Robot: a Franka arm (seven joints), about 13 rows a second.
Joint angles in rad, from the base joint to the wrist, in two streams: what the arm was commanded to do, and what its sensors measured. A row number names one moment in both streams.
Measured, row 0:
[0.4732 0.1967 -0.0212 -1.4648 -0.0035 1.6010 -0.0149]
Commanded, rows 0 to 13:
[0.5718 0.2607 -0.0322 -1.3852 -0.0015 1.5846 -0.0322]
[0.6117 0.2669 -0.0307 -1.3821 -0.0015 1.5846 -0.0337]
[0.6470 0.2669 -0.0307 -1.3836 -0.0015 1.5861 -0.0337]
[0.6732 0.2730 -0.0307 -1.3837 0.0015 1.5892 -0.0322]
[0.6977 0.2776 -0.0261 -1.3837 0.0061 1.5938 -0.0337]
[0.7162 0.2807 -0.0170 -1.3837 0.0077 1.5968 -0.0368]
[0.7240 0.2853 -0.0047 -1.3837 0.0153 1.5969 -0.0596]
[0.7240 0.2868 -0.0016 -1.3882 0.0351 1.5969 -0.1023]
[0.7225 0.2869 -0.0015 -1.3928 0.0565 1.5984 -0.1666]
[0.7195 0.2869 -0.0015 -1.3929 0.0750 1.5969 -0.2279]
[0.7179 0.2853 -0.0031 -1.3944 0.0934 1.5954 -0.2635]
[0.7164 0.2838 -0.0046 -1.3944 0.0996 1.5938 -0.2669]
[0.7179 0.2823 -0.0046 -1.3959 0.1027 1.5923 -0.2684]
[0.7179 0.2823 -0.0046 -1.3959 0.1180 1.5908 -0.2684]
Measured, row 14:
[0.7198 0.2726 -0.0013 -1.4208 0.0766 1.6048 -0.2360]
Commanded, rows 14 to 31:
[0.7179 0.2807 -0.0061 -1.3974 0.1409 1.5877 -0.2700]
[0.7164 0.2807 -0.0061 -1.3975 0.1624 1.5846 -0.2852]
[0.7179 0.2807 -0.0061 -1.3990 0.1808 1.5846 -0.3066]
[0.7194 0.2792 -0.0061 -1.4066 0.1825 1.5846 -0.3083]
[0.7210 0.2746 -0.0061 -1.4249 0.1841 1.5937 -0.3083]
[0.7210 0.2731 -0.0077 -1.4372 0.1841 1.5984 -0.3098]
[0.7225 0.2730 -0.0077 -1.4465 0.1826 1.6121 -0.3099]
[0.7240 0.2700 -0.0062 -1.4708 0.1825 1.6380 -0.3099]
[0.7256 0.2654 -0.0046 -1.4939 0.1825 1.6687 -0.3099]
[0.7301 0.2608 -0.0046 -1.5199 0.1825 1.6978 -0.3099]
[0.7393 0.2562 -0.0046 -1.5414 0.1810 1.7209 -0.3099]
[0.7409 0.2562 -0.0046 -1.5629 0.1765 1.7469 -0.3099]
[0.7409 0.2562 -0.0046 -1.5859 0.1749 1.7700 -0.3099]
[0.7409 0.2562 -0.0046 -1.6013 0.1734 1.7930 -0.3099]
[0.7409 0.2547 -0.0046 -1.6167 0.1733 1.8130 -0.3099]
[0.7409 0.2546 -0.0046 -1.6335 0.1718 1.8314 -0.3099]
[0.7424 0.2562 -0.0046 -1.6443 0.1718 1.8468 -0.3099]
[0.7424 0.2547 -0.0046 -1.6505 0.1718 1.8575 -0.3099]
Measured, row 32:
[0.7347 0.2756 0.0027 -1.6154 0.1543 1.8236 -0.2852]
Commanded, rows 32 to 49:
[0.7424 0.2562 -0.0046 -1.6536 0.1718 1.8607 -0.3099]
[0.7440 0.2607 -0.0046 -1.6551 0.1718 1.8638 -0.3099]
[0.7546 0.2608 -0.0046 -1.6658 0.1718 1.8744 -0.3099]
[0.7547 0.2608 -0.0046 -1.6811 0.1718 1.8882 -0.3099]
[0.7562 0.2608 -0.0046 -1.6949 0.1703 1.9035 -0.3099]
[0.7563 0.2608 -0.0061 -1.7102 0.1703 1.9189 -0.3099]
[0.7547 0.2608 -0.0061 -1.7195 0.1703 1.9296 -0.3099]
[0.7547 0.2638 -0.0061 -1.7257 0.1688 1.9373 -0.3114]
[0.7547 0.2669 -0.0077 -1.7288 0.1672 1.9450 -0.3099]
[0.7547 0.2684 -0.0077 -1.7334 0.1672 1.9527 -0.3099]
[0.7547 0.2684 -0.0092 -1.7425 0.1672 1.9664 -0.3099]
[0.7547 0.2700 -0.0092 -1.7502 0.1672 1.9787 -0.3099]
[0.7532 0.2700 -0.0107 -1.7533 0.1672 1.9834 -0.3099]
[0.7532 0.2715 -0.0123 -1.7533 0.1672 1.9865 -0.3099]
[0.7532 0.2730 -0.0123 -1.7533 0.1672 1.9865 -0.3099]
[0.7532 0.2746 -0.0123 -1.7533 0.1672 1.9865 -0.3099]
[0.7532 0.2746 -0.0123 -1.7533 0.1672 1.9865 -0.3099]
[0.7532 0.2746 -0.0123 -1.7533 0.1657 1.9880 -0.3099]
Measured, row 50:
[0.7460 0.2769 -0.0045 -1.7433 0.1543 1.9670 -0.2875]
